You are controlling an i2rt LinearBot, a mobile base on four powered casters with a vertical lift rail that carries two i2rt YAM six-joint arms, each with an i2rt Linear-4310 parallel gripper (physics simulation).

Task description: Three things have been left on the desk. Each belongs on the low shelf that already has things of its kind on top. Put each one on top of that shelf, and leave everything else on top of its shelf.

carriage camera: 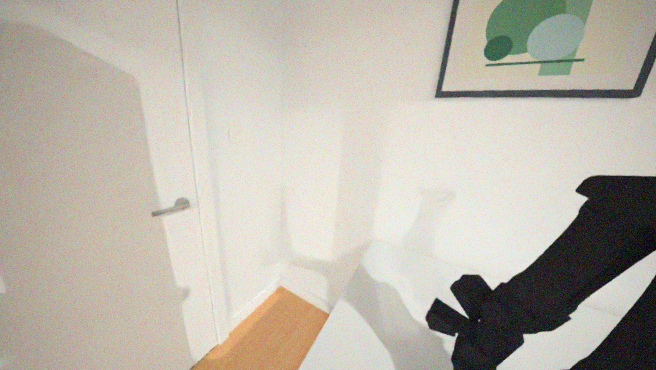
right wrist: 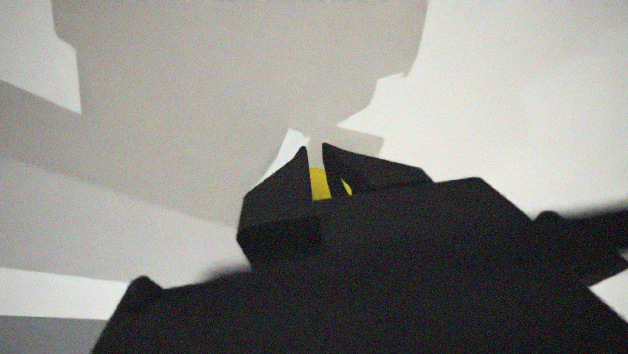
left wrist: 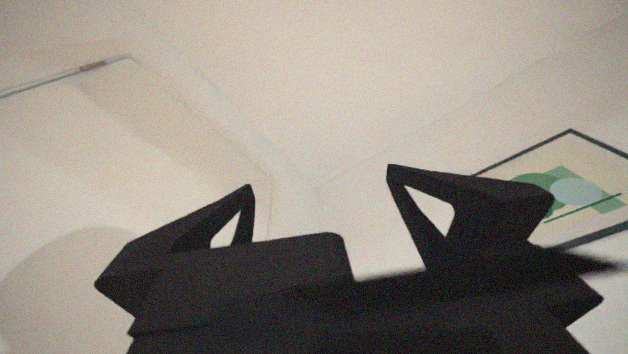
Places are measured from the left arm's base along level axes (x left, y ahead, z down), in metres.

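Pixels of known places: left gripper, fingertip midpoint: (left wrist: 320, 181); right gripper, fingertip midpoint: (right wrist: 314, 152).
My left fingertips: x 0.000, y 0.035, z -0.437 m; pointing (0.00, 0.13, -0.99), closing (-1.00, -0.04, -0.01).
For each thing: its top centre in the pictures, then the offset to it from my left fingertips. "spot": a spot on its surface instead. Level surfaces: height alone.
- yellow block, middle of its top: (right wrist: 334, 255) dx -0.734, dy +0.089, dz +0.503 m
- white desk, its level: dz +0.548 m
- metal handle, surface spot: (carriage camera: 171, 208) spot: dx +0.226, dy +0.530, dz +0.338 m
- Wooden floor, its level: dz +1.268 m
In the right wrist view my right gripper (right wrist: 314, 152) is shut, its black fingers pressed together over the white desk top. A narrow strip of a yellow block (right wrist: 319, 182) shows through the slit at the fingers' base; the rest of the block is hidden by the gripper, and it is not between the fingertips. In the carriage view the right gripper (carriage camera: 452, 308) hangs low over the white desk (carriage camera: 390, 321), pointing down. My left gripper (left wrist: 320, 181) is open and empty, pointing at the wall and ceiling. No shelf is in view.
A white door (carriage camera: 91, 183) with a metal handle (carriage camera: 171, 208) stands at the left. A framed green picture (carriage camera: 546, 45) hangs on the wall above the desk and also shows in the left wrist view (left wrist: 571, 189). Wooden floor (carriage camera: 274, 331) lies between door and desk.
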